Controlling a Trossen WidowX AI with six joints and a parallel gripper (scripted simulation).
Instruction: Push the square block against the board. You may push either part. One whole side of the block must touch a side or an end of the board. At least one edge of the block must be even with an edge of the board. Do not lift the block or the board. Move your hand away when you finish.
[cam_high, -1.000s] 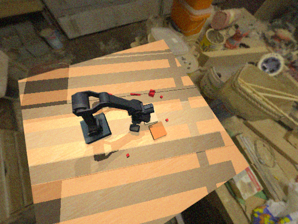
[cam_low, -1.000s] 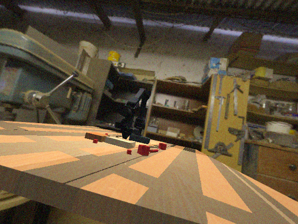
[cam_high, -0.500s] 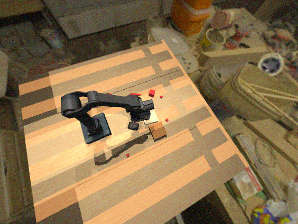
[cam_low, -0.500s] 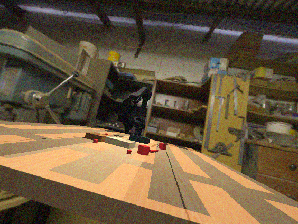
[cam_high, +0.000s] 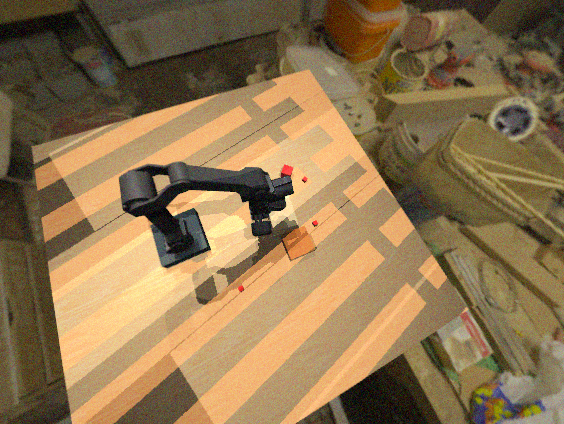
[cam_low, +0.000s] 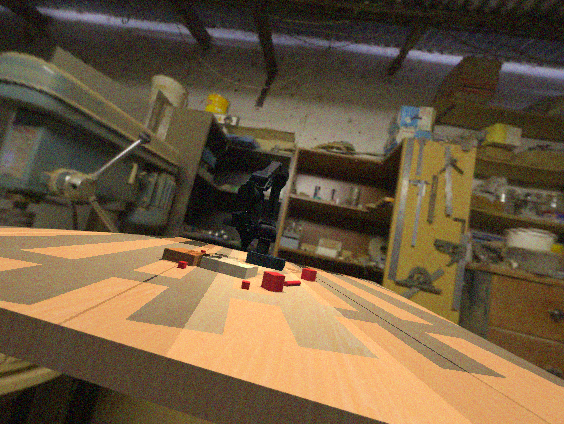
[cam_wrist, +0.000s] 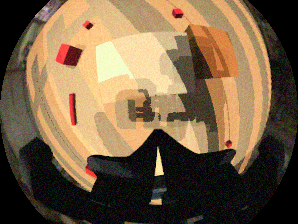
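Right now the pale board is 90 mm ahead of my gripper tip and 50 mm below it. From my gripper tip the other things lie so: brown square block (100 mm ahead, 140 mm to the right, 50 mm below); thin red strip (60 mm ahead, 190 mm to the left, 60 mm below).
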